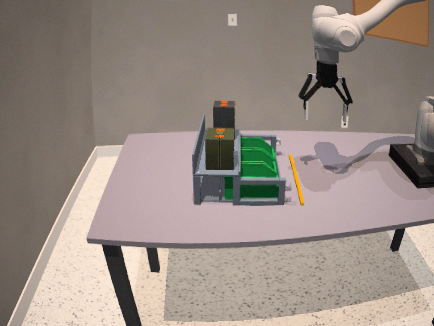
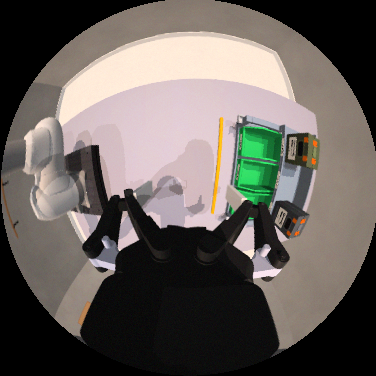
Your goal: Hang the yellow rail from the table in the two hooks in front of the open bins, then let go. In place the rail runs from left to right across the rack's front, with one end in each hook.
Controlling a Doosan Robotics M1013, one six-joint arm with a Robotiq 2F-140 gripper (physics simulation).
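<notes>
An olive case and a dark grey case are here where I can see them, along with my gripper. In image 2 I can see my gripper as well.
</notes>
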